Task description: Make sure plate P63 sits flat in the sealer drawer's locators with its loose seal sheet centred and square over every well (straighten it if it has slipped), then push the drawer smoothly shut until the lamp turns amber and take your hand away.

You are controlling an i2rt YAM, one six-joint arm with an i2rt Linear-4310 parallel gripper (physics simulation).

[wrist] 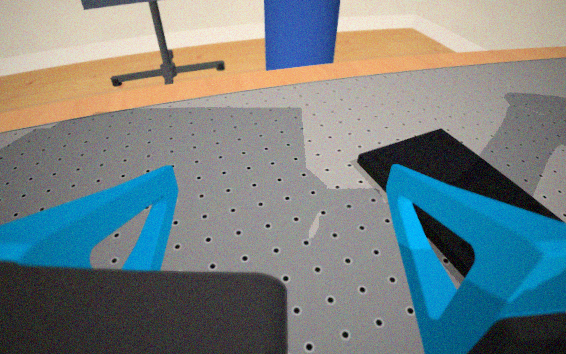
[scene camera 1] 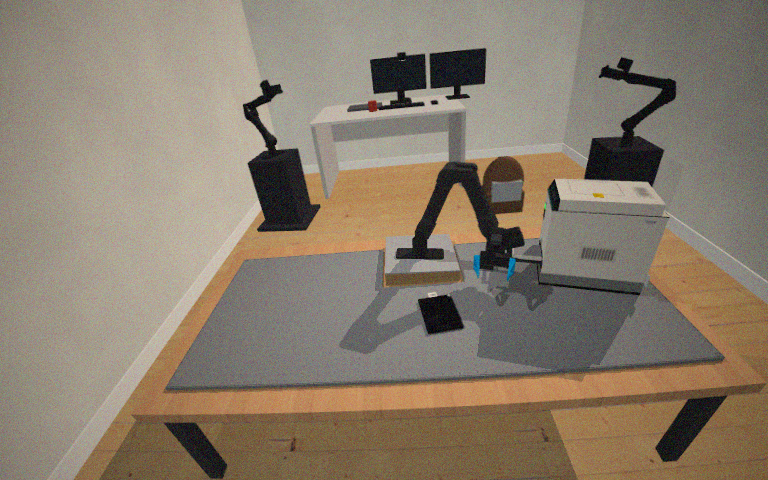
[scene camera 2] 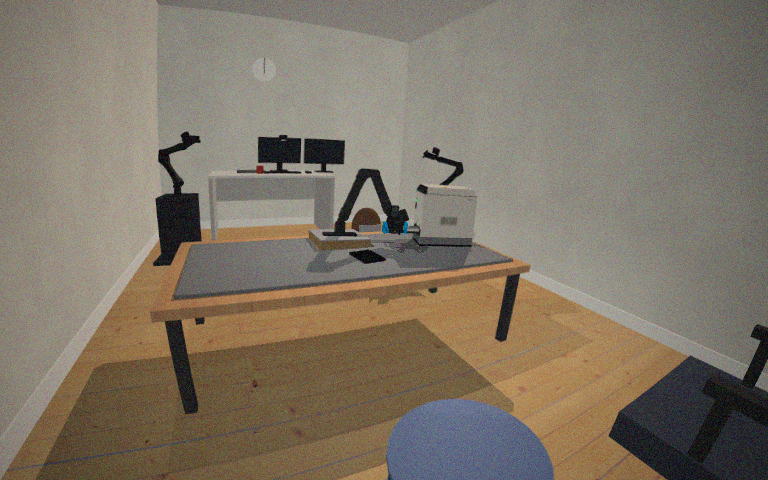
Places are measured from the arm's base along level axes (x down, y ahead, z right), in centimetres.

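Pixels of known places: gripper, between the fingertips: (wrist: 282, 177) (scene camera 1: 492, 278) (scene camera 2: 397, 232); arm's base, origin of its link: (scene camera 1: 419, 254) (scene camera 2: 339, 234).
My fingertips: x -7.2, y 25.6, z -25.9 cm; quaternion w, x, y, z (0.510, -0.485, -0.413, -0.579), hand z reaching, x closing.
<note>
Ahead of a thing's pixels: the offset from my fingertips to its top centre. "spot": to the spot under its first point. Level surfaces: height alone.
The white sealer {dy -15.7, dx -24.1, dz -37.5 cm} (scene camera 1: 600, 243) (scene camera 2: 447, 223) stands at the right of the mat. Its lamp {spot: dy -25.0, dx -13.6, dz -22.1 cm} (scene camera 1: 545, 207) (scene camera 2: 416, 200) glows green. A light grey part of the drawer {dy -19.9, dx +2.0, dz -17.0 cm} (scene camera 1: 527, 258) sticks out of its left side, partly hidden behind my gripper. In scene camera 2 the drawer (scene camera 2: 414, 229) is very small. Plate P63 and its seal sheet cannot be made out in these views. My gripper (scene camera 1: 493, 275) (scene camera 2: 395, 230) (wrist: 282, 177) is open with blue fingers wide apart and nothing between them. It is above the mat, just left of the sealer.
A flat black tray {dy +5.7, dx +9.5, dz +18.2 cm} (scene camera 1: 440, 314) (scene camera 2: 367, 256) (wrist: 445, 157) lies on the grey mat {dx +11.3 cm} (scene camera 1: 271, 328), in front of the arm's base block (scene camera 1: 421, 277). The wooden table edge (scene camera 1: 396, 399) runs along the front. A blue bin (wrist: 301, 35) stands beyond the edge.
</note>
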